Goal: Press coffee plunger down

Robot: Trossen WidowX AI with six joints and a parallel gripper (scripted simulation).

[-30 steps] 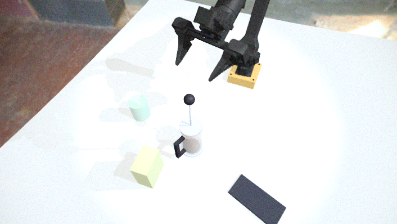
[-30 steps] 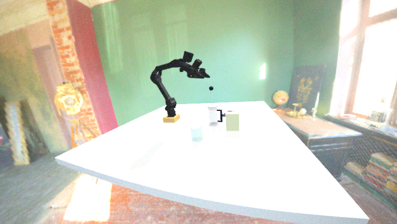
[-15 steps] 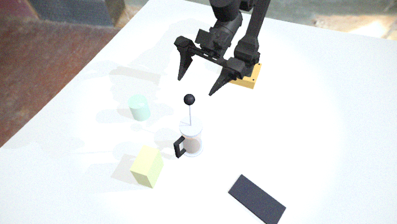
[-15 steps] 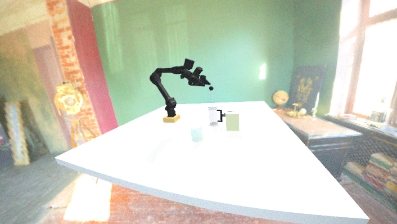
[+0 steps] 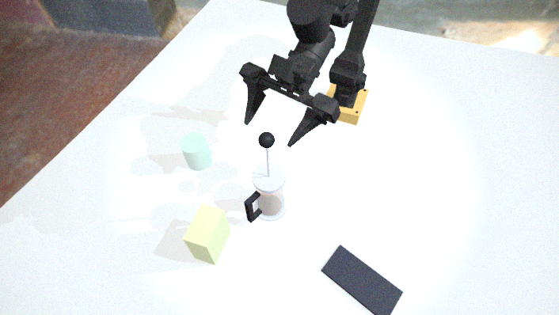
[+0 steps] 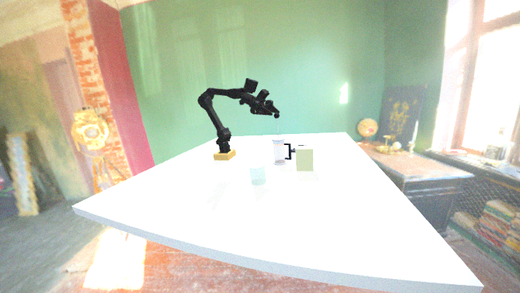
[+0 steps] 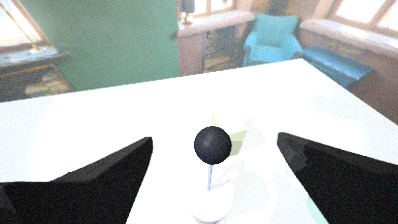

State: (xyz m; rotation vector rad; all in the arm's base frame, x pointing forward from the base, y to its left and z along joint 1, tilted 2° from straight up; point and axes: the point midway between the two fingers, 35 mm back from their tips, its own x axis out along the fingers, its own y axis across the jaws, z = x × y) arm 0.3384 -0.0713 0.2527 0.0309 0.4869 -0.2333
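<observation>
The glass coffee press lies 2 cm ahead of my gripper tip, 1 cm to the right of it and 14 cm below it. Round my gripper tip: pale green cylinder: 6 cm behind, 22 cm to the right, 23 cm below; dark flat slab: 10 cm ahead, 24 cm to the left, 26 cm below.
</observation>
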